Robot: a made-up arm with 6 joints.
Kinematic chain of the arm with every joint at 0, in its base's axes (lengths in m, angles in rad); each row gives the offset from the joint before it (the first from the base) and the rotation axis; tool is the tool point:
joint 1: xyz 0 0 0.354 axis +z
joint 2: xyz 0 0 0 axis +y
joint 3: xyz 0 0 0.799 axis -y
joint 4: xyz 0 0 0 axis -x
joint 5: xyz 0.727 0 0 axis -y
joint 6: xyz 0 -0.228 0 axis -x
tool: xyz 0 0 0
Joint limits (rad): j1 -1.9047..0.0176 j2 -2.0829..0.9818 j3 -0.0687..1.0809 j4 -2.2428..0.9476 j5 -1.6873..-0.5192 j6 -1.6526..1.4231
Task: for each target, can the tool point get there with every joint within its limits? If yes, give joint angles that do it. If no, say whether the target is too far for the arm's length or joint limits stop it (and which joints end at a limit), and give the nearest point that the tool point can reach.
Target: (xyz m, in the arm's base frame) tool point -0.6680 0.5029 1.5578
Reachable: yes | joints -0.8548 -0.9186 0.7012 0.7034 -1.1554 -0.1854
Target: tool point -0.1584 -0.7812 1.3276
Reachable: yes | joints -1.5393 0.0721 0.1282 0.6398 -1.5275 -1.3093
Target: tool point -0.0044 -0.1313 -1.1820
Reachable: no: joint limits stop it (at a limit: joint 2, joint 3) | nearest point -0.0277 -0.8275 0.0537 | short by 1.419 m
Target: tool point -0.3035 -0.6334 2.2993
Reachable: no: too far | nearest point -0.2265 -0.4728 1.8060 | short by 0.524 m
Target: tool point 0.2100 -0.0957 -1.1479
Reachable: no: joint limits stop it (at a limit: joint 2, joint 3) | nearest point 0.7534 -0.3433 0.0537 | short by 1.342 m
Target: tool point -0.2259 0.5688 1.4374
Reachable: yes | joints -1.5037 -1.1079 0.4600 -0.6074 -1.2746 -0.8907
